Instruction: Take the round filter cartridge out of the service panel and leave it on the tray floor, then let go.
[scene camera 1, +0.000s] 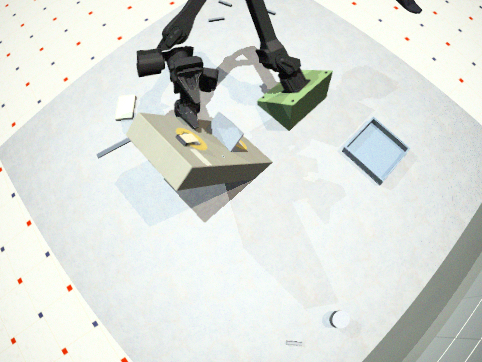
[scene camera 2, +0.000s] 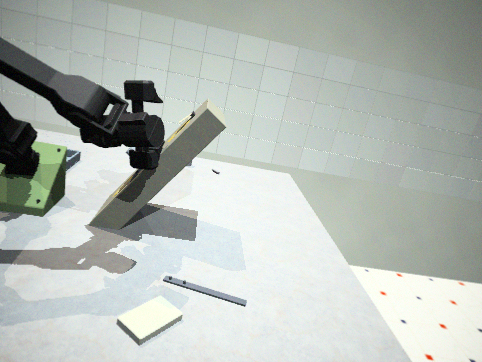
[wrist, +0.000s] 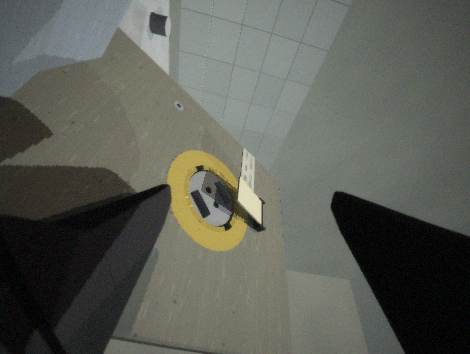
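Note:
There's a white pad (scene camera 2: 144, 322) here, along with a cream latch tab (wrist: 246, 197) and a round filter cartridge (wrist: 209, 196). You'd also see my gripper (scene camera 1: 197, 116), which shows in scene camera 2 (scene camera 2: 162, 121) and in the wrist view (wrist: 252, 196) too.

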